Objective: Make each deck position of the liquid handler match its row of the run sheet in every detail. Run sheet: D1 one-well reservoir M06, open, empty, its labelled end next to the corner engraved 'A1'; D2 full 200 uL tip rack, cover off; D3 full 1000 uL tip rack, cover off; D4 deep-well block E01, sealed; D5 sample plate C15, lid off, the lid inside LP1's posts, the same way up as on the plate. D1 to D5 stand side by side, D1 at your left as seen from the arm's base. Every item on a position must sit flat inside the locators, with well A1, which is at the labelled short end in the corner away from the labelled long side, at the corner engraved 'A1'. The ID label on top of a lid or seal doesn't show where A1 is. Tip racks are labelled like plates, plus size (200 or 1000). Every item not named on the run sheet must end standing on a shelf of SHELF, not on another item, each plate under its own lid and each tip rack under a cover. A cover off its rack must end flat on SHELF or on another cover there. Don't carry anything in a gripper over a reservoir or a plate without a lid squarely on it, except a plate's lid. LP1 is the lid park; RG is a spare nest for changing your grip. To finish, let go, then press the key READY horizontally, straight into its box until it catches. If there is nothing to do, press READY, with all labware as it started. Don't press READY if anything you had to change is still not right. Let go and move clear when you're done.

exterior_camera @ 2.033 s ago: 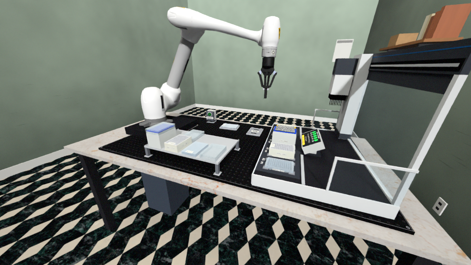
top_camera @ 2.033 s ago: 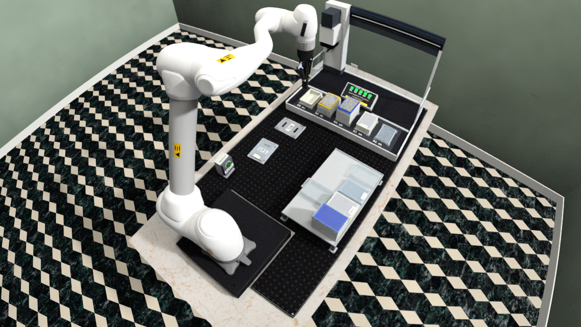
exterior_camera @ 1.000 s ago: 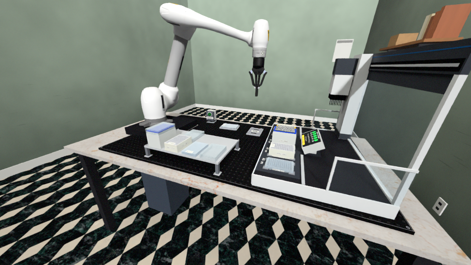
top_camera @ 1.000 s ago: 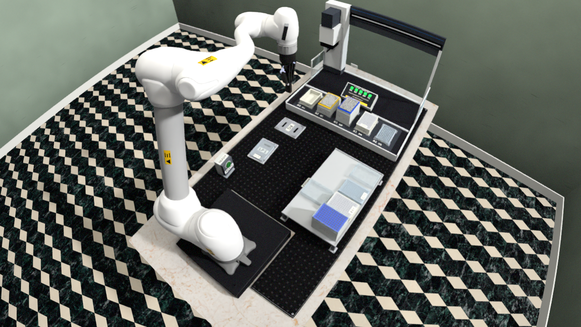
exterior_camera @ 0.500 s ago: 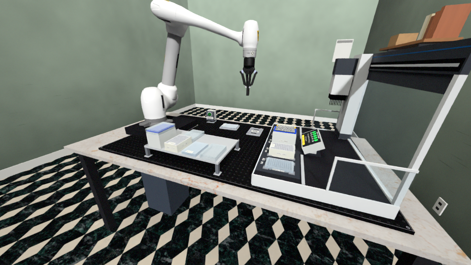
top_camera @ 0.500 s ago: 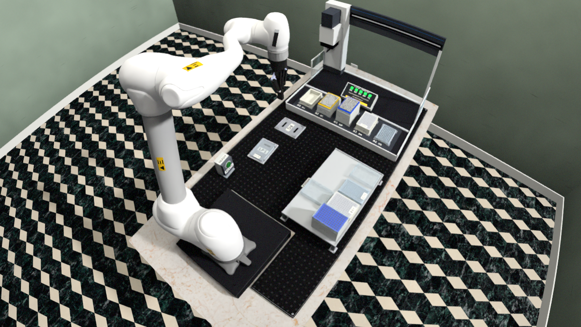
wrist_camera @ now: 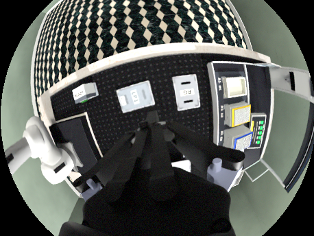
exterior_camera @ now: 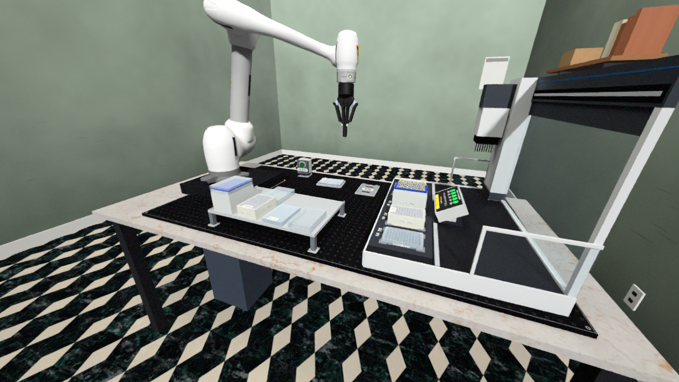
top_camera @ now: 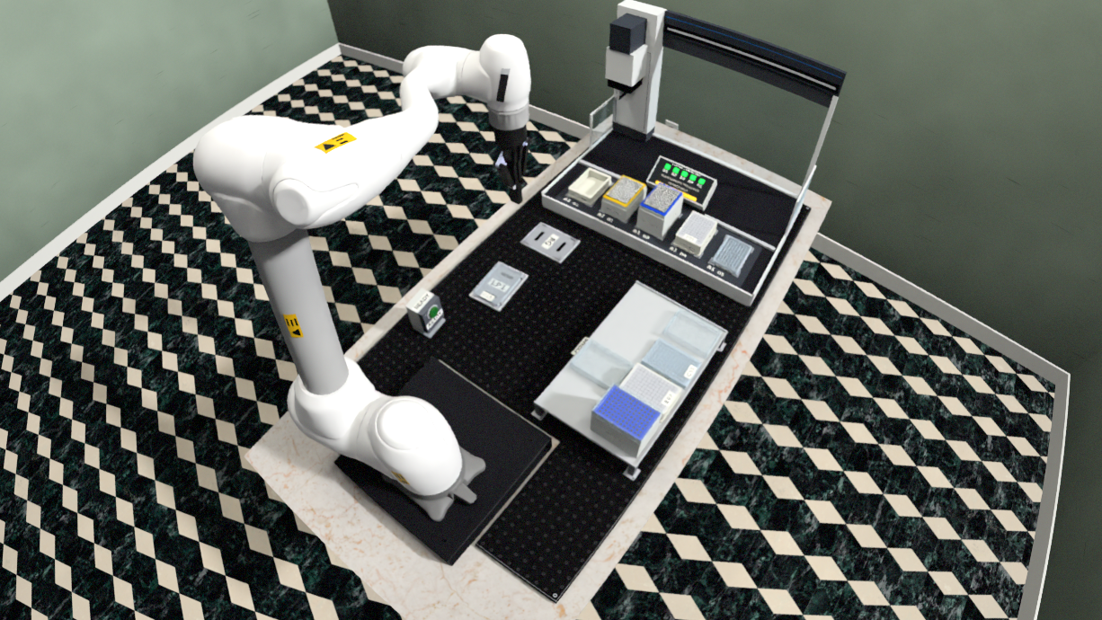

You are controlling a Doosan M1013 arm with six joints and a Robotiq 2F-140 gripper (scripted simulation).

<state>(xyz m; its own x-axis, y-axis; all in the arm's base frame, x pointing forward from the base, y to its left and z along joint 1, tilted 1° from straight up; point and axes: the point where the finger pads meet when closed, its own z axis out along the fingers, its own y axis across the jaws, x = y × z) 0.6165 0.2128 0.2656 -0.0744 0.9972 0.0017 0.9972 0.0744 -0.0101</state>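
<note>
Right now the ready key is 290 mm behind my hand, 70 mm to the left of it and 230 mm below it. From my hand the other things lie so: ready key box: 290 mm behind, 80 mm to the left, 250 mm below; clear lid: 80 mm behind, 20 mm to the left, 300 mm below; grey RG nest: 140 mm ahead, 310 mm below.
</note>
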